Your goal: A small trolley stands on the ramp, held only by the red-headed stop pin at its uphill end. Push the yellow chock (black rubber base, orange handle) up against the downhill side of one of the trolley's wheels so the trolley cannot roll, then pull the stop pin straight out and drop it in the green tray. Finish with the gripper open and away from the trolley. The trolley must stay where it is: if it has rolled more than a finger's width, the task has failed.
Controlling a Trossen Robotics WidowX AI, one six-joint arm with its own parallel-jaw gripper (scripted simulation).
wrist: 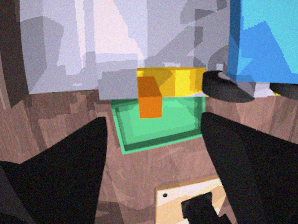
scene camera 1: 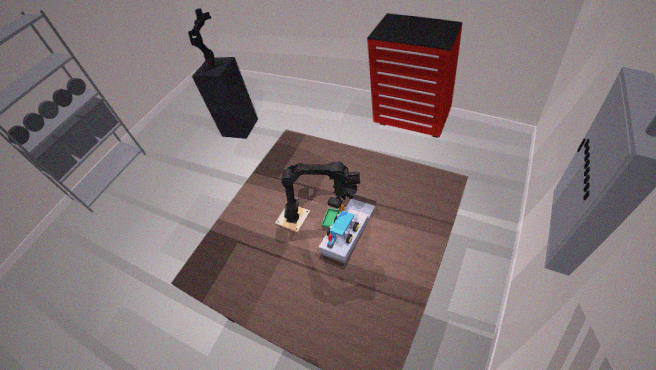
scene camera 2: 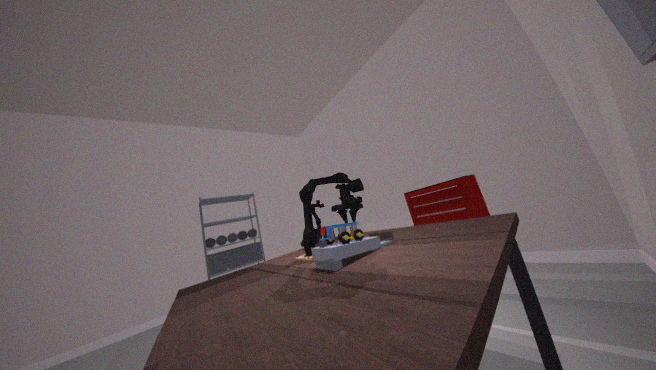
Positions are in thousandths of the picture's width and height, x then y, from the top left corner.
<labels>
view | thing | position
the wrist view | my gripper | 518, 547
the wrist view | yellow chock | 518, 373
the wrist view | black wheel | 723, 377
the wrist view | green tray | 599, 511
</labels>
